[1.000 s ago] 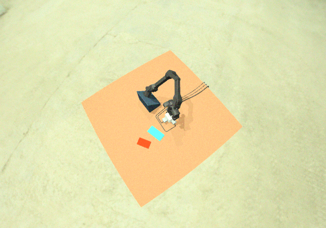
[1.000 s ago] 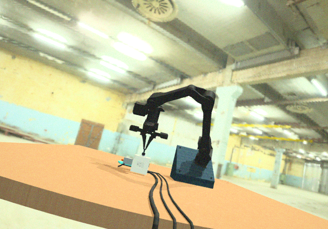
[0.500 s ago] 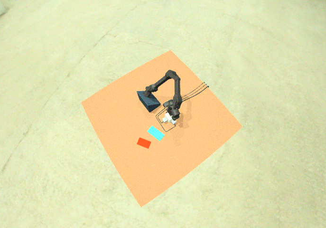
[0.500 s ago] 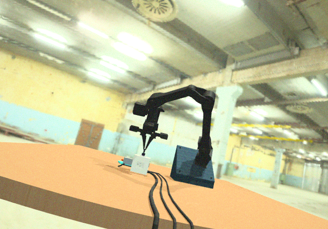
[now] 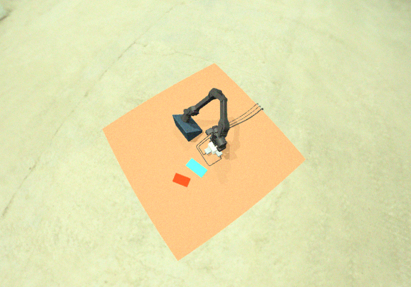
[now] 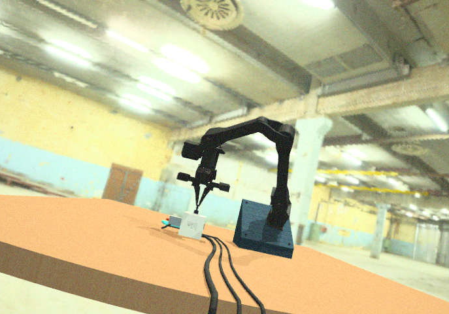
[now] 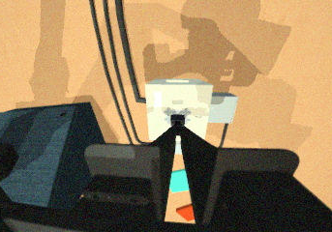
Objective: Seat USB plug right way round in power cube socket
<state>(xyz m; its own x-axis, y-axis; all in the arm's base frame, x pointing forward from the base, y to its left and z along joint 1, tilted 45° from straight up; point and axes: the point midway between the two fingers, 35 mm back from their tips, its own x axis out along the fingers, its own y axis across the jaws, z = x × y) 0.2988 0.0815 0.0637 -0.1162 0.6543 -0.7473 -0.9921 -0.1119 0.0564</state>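
Right now the dark USB plug is 20 mm below my gripper tip. Round my gripper tip: red card: 90 mm ahead, 350 mm to the right, 100 mm below; then cyan card: 70 mm ahead, 200 mm to the right, 100 mm below.
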